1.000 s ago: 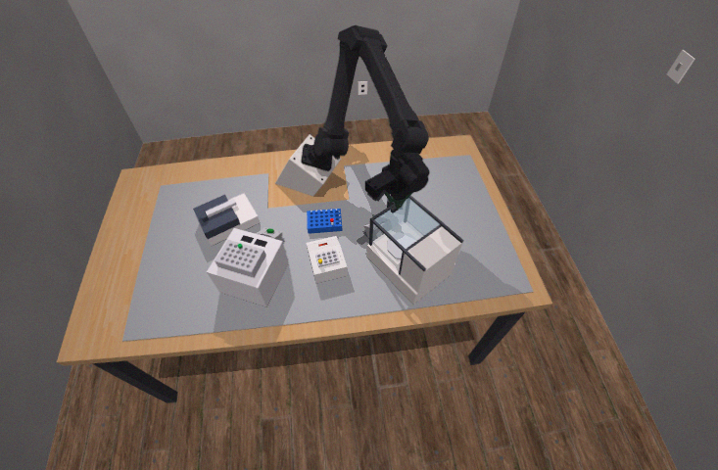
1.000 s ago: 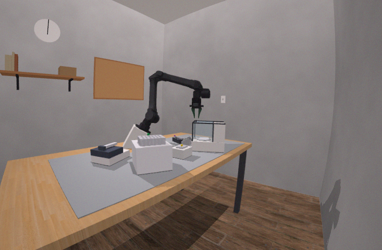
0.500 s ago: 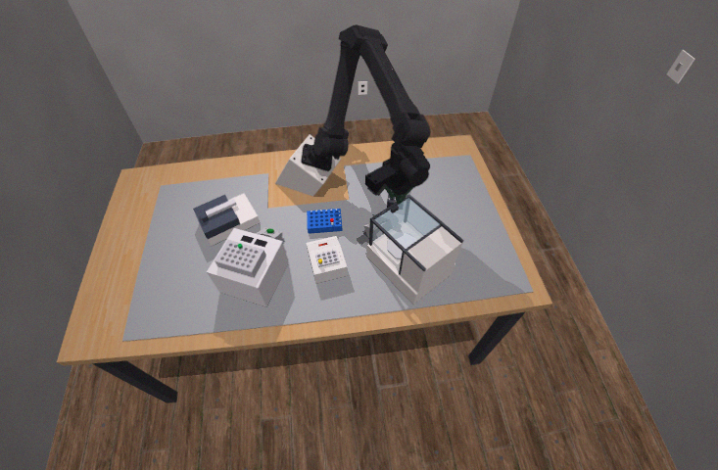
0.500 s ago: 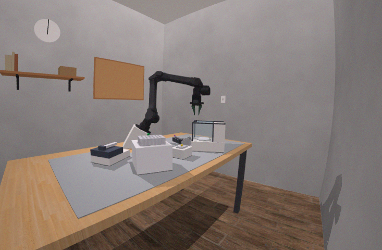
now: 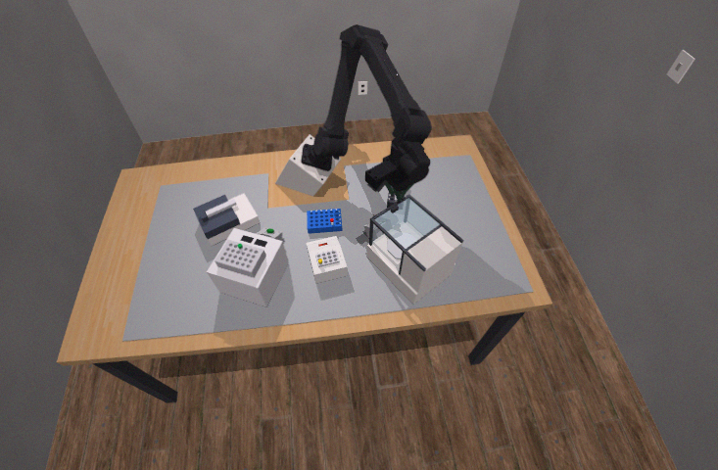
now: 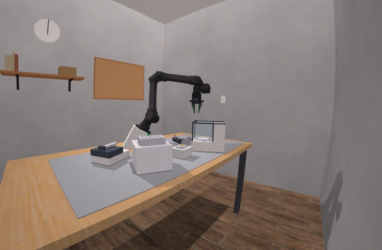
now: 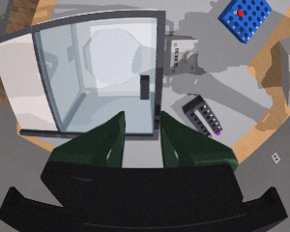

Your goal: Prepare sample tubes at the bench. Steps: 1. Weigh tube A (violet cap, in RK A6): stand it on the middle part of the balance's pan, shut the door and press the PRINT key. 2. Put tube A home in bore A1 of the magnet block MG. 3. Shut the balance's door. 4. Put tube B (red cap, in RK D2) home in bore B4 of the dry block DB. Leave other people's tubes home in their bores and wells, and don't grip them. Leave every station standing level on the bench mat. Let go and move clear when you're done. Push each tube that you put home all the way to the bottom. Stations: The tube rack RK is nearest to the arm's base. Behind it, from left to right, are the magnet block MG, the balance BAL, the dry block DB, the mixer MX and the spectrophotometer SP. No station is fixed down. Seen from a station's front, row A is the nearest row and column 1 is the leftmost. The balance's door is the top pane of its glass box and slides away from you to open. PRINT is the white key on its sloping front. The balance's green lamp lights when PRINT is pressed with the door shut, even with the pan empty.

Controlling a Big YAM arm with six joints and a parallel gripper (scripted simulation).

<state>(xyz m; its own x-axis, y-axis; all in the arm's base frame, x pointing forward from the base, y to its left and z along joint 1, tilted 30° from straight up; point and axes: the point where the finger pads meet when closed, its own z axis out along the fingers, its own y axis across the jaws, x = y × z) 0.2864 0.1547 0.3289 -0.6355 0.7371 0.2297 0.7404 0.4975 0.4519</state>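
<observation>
My hand is 11 cm past the tube rack, 25 cm to the left of it and 27 cm above it. From my hand the other things lie so: yellow-capped tube 11 cm ahead, 23 cm to the right, 22 cm below; then balance door 2 cm ahead, 2 cm to the left, 7 cm below; then dry block 7 cm ahead, 22 cm to the right, 25 cm below.
</observation>
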